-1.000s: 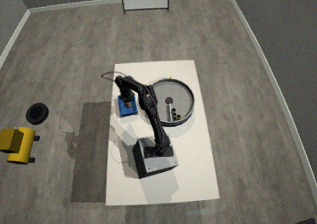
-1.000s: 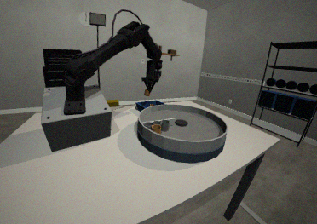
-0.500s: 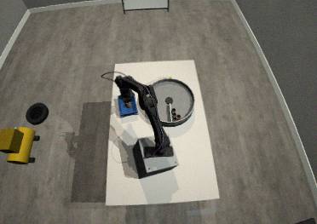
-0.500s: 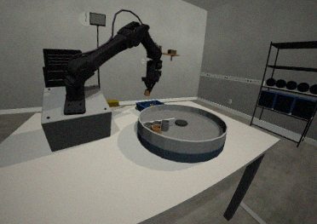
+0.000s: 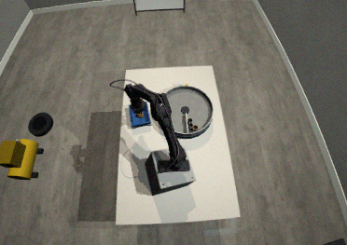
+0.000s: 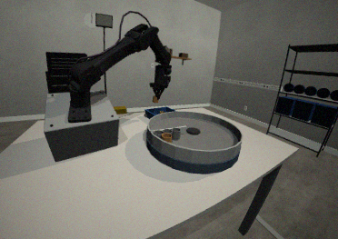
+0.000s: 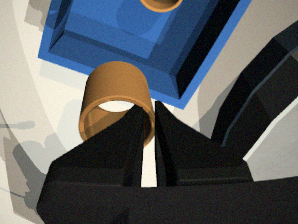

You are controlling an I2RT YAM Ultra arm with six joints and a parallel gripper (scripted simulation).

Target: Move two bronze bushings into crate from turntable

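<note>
The blue crate lies 40 mm ahead of my hand, 20 mm to the left of it and 120 mm below it. Round my hand: turntable: 20 mm ahead, 330 mm to the right, 90 mm below.
</note>
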